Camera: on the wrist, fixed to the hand. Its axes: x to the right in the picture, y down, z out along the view.
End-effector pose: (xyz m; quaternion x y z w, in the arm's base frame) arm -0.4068 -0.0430 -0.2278 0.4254 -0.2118 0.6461 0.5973
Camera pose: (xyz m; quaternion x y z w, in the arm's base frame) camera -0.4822 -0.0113 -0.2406 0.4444 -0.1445 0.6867 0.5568
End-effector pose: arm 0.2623 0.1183 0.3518 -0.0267 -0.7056 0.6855 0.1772
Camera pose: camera 0.2624 0.1747 0.2912 -0.0499 -0.6405 0.7419 0.1923
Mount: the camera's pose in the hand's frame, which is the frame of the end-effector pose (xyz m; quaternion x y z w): 0.0028 0.0625 -0.0542 0.0807 0.0366 0.0178 0.9959
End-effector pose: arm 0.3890 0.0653 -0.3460 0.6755 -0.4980 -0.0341 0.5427
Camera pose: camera 0.3825 0.1065 -0.2745 0.7089 -0.4909 0.0406 0.5048
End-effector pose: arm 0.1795 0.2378 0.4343 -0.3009 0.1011 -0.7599 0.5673
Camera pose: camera 0.1981 0.2040 0.3610 -0.2243 0.0655 -0.7658 0.5991
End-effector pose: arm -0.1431 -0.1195 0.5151 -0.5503 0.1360 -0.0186 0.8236
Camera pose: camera -0.1611 -0.1443 0.4382 -0.4785 0.1739 -0.0350 0.8600
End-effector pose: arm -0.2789 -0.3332 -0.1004 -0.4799 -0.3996 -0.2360 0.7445
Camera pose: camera -0.2114 -0.3553 -0.1429 -0.4163 -0.3812 -0.2071 0.7990
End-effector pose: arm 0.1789 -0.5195 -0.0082 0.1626 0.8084 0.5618 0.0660
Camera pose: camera 0.1724 -0.5469 0.0696 0.1611 0.8500 0.5014 0.0130
